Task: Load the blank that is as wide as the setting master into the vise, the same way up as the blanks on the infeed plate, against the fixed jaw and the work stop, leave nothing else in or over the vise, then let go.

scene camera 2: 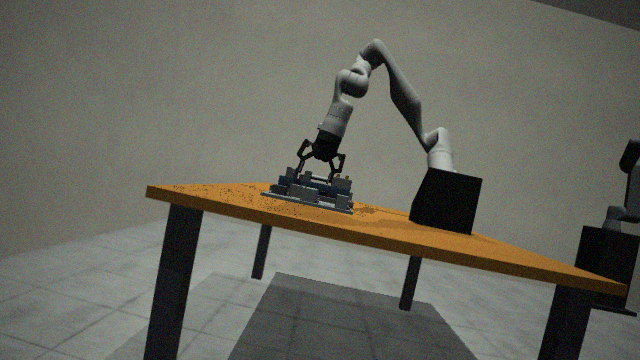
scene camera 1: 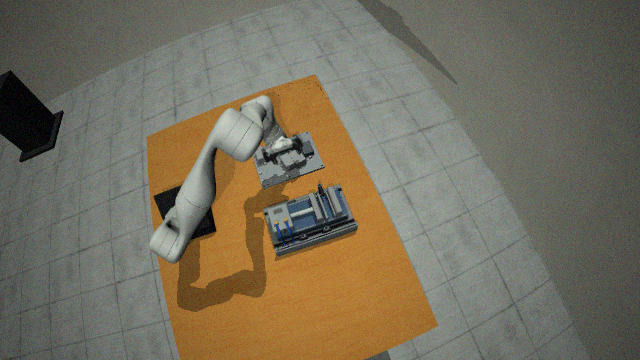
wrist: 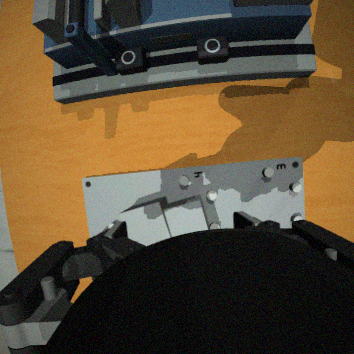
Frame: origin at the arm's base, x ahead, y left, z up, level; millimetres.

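Seen in the pictures: gripper, between the fingertips: (scene camera 2: 312,178) (scene camera 1: 288,158) (wrist: 180,228); arm's base, origin of its link: (scene camera 2: 443,193).
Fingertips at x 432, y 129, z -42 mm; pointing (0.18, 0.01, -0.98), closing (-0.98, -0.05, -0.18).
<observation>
Offsets run from my fingertips to a thing's middle. "spot": to the spot under its first point.
My gripper (scene camera 1: 284,152) (scene camera 2: 315,175) (wrist: 180,228) is open, fingers wide apart, low over the infeed plate (scene camera 1: 314,165) (scene camera 2: 327,206) (wrist: 107,192). A grey block (scene camera 1: 293,159) (scene camera 2: 303,193) (wrist: 186,220) stands on the plate below the gripper; it shows between the fingers in the wrist view, partly hidden. Other grey blocks stand toward the plate's ends, one on the right (scene camera 1: 308,148) and one on the left (scene camera 1: 259,159) in scene camera 1. The blue and grey vise {dy -236, dx +13, dz -25 mm} (scene camera 1: 304,226) (wrist: 190,30) stands beside the plate. I cannot tell which block matches the setting master.
A dark upright piece {spot: dy -174, dx +78, dz +20 mm} (scene camera 1: 320,189) rises at the vise's jaws. Two yellow-topped blue parts (scene camera 1: 276,224) (scene camera 1: 286,220) are at its left end. Short round pins (wrist: 184,181) (wrist: 268,172) stand on the plate. The orange table (scene camera 1: 320,290) (scene camera 2: 390,240) carries the arm's black base (scene camera 2: 446,202).
</observation>
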